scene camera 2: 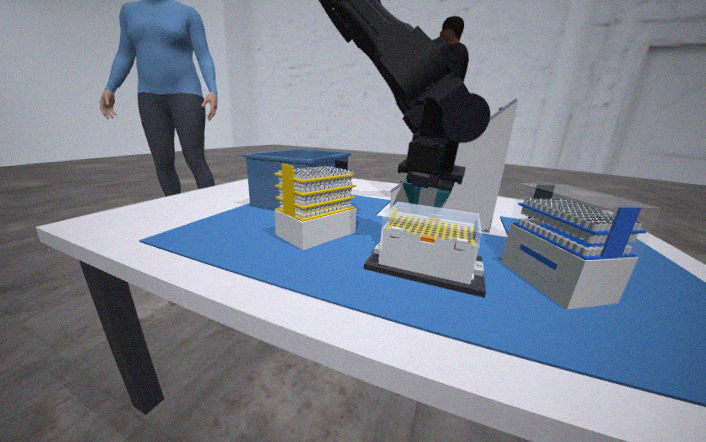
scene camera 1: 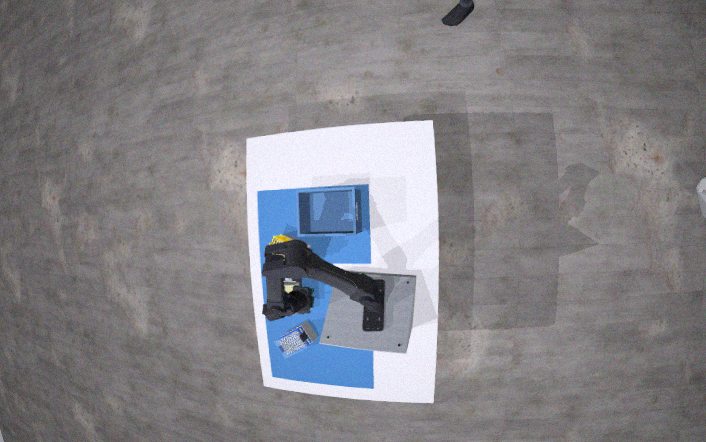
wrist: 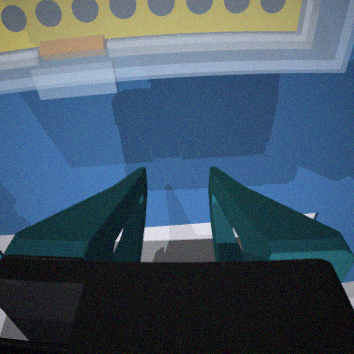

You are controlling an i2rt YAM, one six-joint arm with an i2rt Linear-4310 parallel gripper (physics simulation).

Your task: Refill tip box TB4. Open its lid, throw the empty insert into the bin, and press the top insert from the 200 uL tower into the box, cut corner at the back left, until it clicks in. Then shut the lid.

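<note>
The white tip box (scene camera 2: 427, 260) stands on a dark base plate. Its clear lid (scene camera 2: 442, 212) is down over it. A yellow insert (scene camera 2: 435, 227) (wrist: 160, 22) (scene camera 1: 289, 287) with empty holes lies inside, and an orange tab (scene camera 2: 427, 239) shows at the box's front. My gripper (scene camera 2: 426, 200) (wrist: 177, 177) is partly open, with nothing between its fingers. It points down behind the box, apart from it; the lid partly overlaps its fingertips in scene camera 2. The tower of yellow inserts (scene camera 2: 320, 192) (scene camera 1: 279, 239) holds several tip-filled inserts on a white block. The blue bin (scene camera 2: 263, 182) (scene camera 1: 358, 213) stands behind it.
A tower with blue inserts (scene camera 2: 567, 229) (scene camera 1: 298, 338) stands on the other side of the box, with a clear panel above its back part. The grey mounting plate (scene camera 1: 343, 333) is behind the box. A blue mat (scene camera 2: 250, 275) (scene camera 1: 338, 369) lies under the towers. People stand beyond the table.
</note>
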